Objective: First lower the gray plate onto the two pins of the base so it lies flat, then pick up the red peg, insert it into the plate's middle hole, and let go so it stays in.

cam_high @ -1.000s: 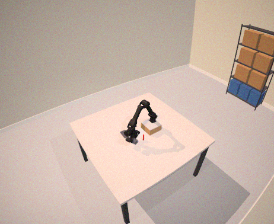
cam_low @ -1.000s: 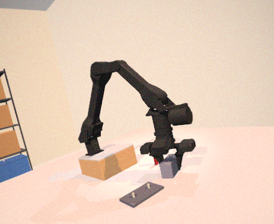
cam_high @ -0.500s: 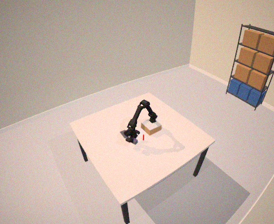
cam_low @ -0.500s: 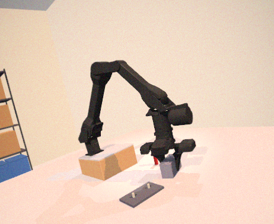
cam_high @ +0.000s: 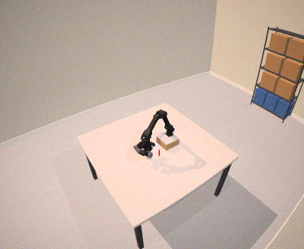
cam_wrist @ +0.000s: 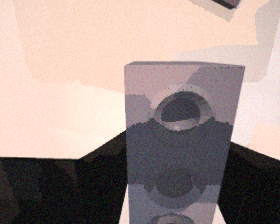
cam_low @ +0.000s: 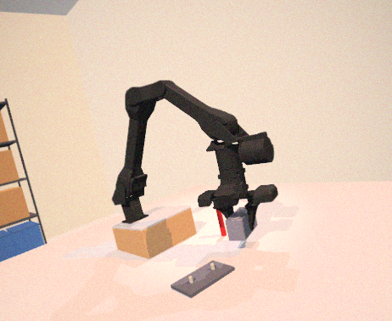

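Now: gripper tip 20 mm short of the dark base, 160 mm to the left of it and 40 mm above it. Round my gripper tip: red peg (120 mm behind, 30 mm to the left); gray plate (30 mm above).
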